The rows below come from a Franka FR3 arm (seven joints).
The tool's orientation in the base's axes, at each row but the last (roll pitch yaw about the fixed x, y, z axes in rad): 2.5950, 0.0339, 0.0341; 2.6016, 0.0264, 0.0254; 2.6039, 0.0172, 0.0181; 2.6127, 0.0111, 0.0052; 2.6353, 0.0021, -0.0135; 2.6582, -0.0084, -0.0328; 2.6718, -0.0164, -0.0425
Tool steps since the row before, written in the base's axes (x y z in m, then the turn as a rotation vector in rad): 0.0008, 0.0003, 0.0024, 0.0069, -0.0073, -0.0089; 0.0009, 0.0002, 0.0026, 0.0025, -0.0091, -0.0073; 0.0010, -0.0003, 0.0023, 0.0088, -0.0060, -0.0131; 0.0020, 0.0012, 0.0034, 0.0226, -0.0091, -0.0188; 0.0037, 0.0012, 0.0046, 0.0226, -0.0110, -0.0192; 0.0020, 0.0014, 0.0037, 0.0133, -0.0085, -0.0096; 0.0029, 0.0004, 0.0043, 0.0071, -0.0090, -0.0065
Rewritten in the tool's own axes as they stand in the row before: 0.0007, 0.0010, -0.0022, 0.0069, 0.0019, 0.0113; 0.0008, 0.0012, -0.0023, 0.0025, 0.0041, 0.0109; 0.0010, 0.0015, -0.0018, 0.0089, -0.0013, 0.0143; 0.0020, 0.0007, -0.0036, 0.0228, -0.0014, 0.0207; 0.0037, 0.0011, -0.0046, 0.0228, 0.0001, 0.0219; 0.0020, 0.0004, -0.0039, 0.0135, 0.0026, 0.0123; 0.0030, 0.0015, -0.0040, 0.0074, 0.0048, 0.0098
